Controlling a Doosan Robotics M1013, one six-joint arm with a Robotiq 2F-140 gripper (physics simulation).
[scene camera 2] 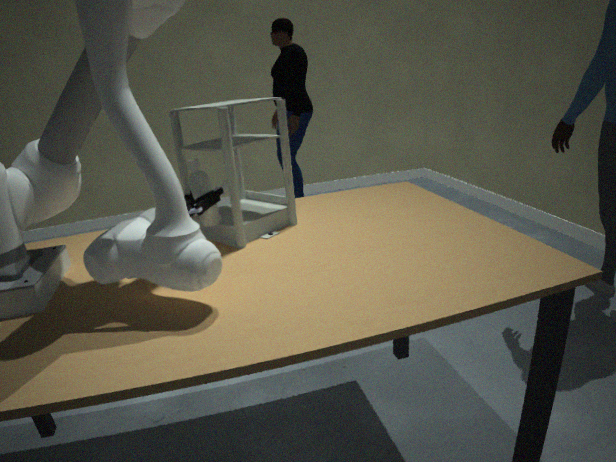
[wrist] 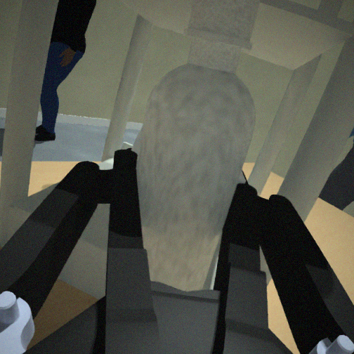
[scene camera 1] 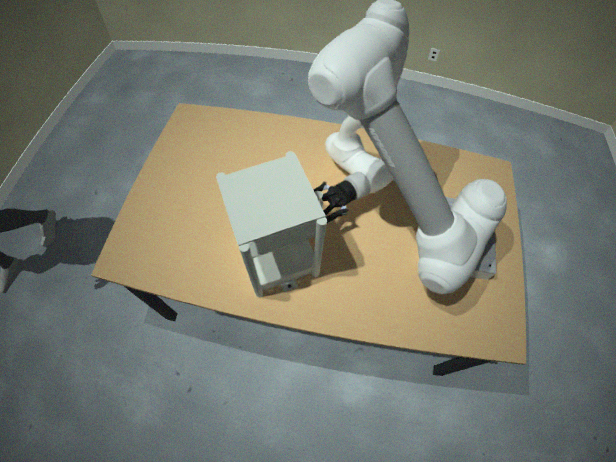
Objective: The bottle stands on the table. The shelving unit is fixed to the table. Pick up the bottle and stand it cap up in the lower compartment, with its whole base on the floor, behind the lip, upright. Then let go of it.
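Places are measured from the arm's base along level axes (x right, y ahead, z up), in metres.
Where they show: gripper, fingertip midpoint: [scene camera 2: 219, 186].
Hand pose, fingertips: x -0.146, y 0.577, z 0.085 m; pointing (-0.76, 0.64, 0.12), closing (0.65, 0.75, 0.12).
Things, the pixels of their top centre, and the offset from my fingertips. Level surfaces: height alone.
- shelving unit at its top centre: [scene camera 1: 268, 195] [scene camera 2: 225, 102] dy +0.051, dx -0.065, dz +0.218 m
- greyish-white bottle at its top centre: [scene camera 2: 196, 158] [scene camera 1: 314, 192] dy -0.047, dx +0.054, dz +0.094 m
- table at its surface level: dz -0.151 m
The shelving unit [scene camera 1: 270, 197] [scene camera 2: 232, 175] [wrist: 22, 100] is pale grey, with corner posts and a lipped lower compartment. The greyish-white bottle [scene camera 2: 199, 177] [wrist: 195, 125] is cap up and looks about upright, at the unit's open side on the robot's side, below the middle shelf. In scene camera 1 the top board hides most of it. My gripper [scene camera 1: 327, 201] [scene camera 2: 205, 198] [wrist: 183, 147] is shut on the bottle's body, one black finger on each side. The bottle's base is hidden in the wrist view; whether it touches the compartment floor I cannot tell.
The unit's corner posts stand close on both sides of the bottle, and its middle shelf [scene camera 2: 202, 144] is above. A small bracket [scene camera 1: 289, 286] [scene camera 2: 270, 234] lies at the unit's foot on the table [scene camera 1: 380, 310] [scene camera 2: 375, 270]. Two people [scene camera 2: 292, 80] [scene camera 2: 607, 100] stand beyond the table.
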